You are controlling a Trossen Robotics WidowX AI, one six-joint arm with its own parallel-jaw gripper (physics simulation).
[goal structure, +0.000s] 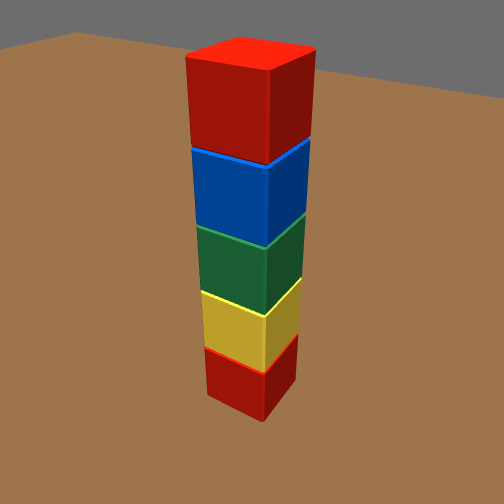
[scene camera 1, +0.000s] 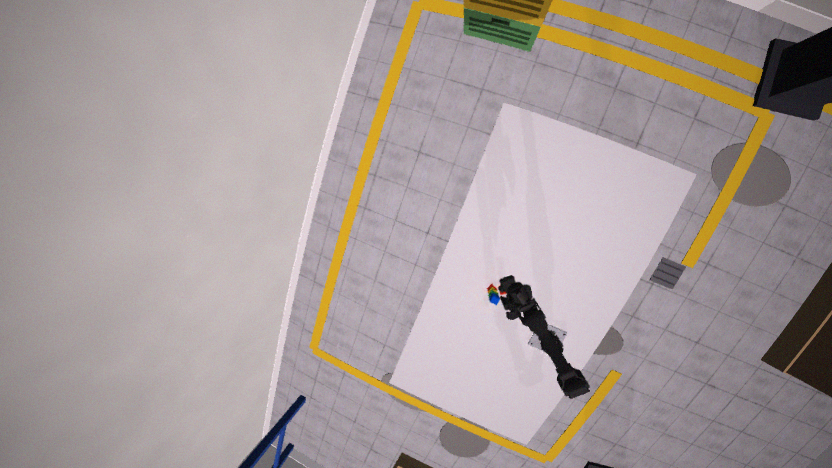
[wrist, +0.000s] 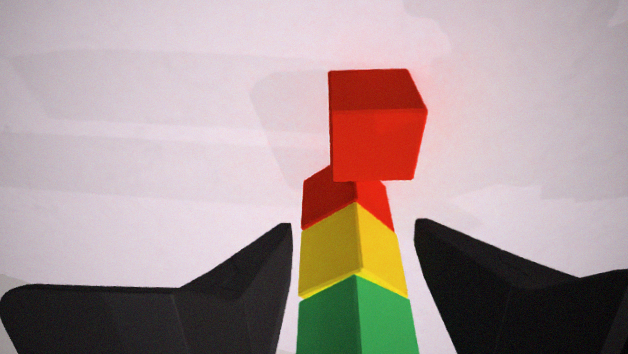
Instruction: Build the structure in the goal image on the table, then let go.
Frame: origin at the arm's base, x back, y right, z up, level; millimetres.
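Seen in the pictures: gripper, between the fingertips: (scene camera 1: 499, 291) (wrist: 353, 232).
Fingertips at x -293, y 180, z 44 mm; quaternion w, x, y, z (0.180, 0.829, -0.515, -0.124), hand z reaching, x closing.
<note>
Pixels of each thing's top centre, then the offset from my fingertips to it. Level surfaces: height alone.
- loose red cube, centre of its top: (wrist: 375, 150) (scene camera 1: 503, 290) dx +23, dy +1, dz -21 mm
- yellow cube, centre of its top: (wrist: 353, 298) (scene camera 1: 493, 294) dx -26, dy -13, dz +12 mm
- blue cube, centre of its top: (scene camera 1: 494, 300) dx -28, dy -14, dz +77 mm
- white table, height of its surface: dz -54 mm
A loose red cube (scene camera 1: 503, 294) (wrist: 377, 142) is on the table beside a stack; the arm partly covers it in the scene view. The upright stack has a red cube (scene camera 1: 491, 286) (wrist: 330, 200) at the bottom, then a yellow cube (scene camera 1: 492, 289) (wrist: 331, 250), a green cube (scene camera 1: 493, 293) (wrist: 330, 320) and a blue cube (scene camera 1: 493, 299) on top. The blue cube does not show in the wrist view. My gripper (scene camera 1: 507, 298) (wrist: 353, 232) is open and holds nothing. The stack shows between its fingertips in the wrist view; exact depth is unclear.
The white table (scene camera 1: 593, 192) carries the arm (scene camera 1: 549, 343) and a light plate (scene camera 1: 536, 339) under it. Yellow lines (scene camera 1: 358, 186) mark the floor around the table. A green crate (scene camera 1: 500, 29) and a dark post (scene camera 1: 791, 81) stand beyond it.
</note>
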